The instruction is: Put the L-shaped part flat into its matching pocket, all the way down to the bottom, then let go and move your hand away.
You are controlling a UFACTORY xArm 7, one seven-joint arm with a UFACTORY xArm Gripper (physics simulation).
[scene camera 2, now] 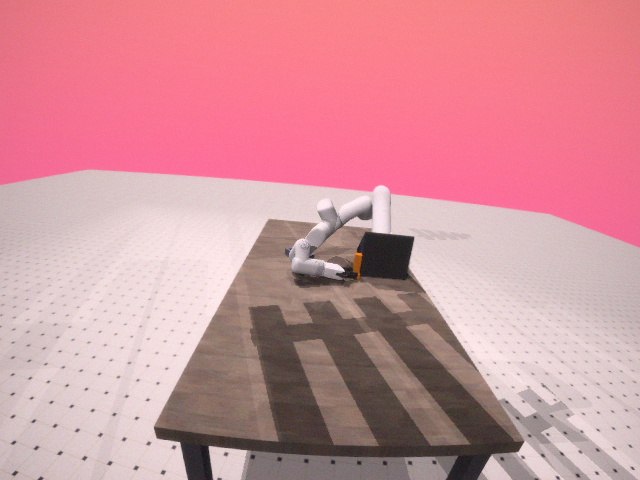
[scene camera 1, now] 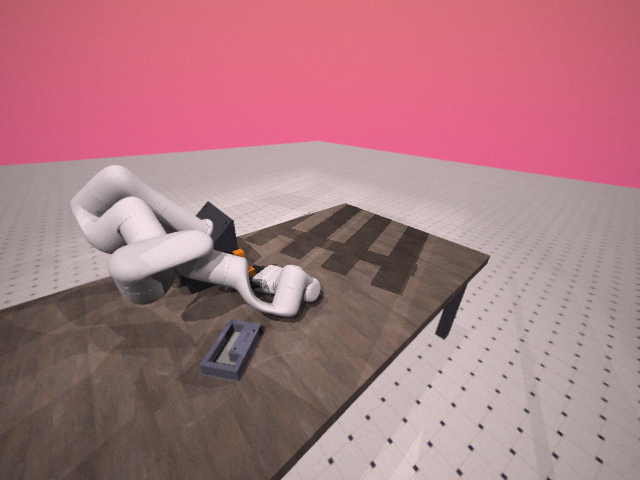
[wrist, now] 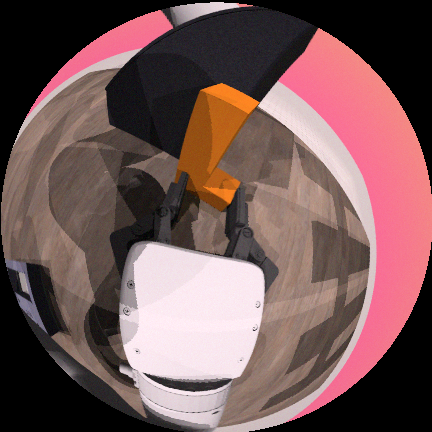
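Where they show: gripper, fingertip midpoint: [scene camera 2: 354, 273] [wrist: 209, 188]; arm's base, link origin: [scene camera 2: 381, 242] [wrist: 220, 38].
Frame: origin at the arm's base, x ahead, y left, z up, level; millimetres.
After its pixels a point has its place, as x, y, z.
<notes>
The orange L-shaped part [wrist: 211, 141] {124, 98, -74} [scene camera 2: 357, 265] {107, 107, -94} [scene camera 1: 239, 252] {117, 93, -41} stands upright, leaning against the black block [wrist: 193, 68] {98, 50, -38} [scene camera 2: 387, 254] {-26, 86, -28} [scene camera 1: 218, 226] {54, 54, 43}. My gripper [wrist: 209, 188] {115, 115, -134} [scene camera 2: 347, 272] {115, 115, -134} lies low over the table and is shut on the part's short foot. The grey-blue pocket tray [scene camera 1: 232, 349] {425, -40, -116} [wrist: 22, 289] lies flat on the table, apart from the gripper, nearer the front in scene camera 1. It holds nothing. In scene camera 1 the arm hides most of the part and the fingers.
The wooden table [scene camera 1: 347, 343] {547, 224, -152} [scene camera 2: 318, 381] {209, 812, -152} has a dark striped pattern at one end. The black block stands right behind the part. The arm's elbow [scene camera 1: 156, 257] {335, -128, 131} folds low over the table near the block.
</notes>
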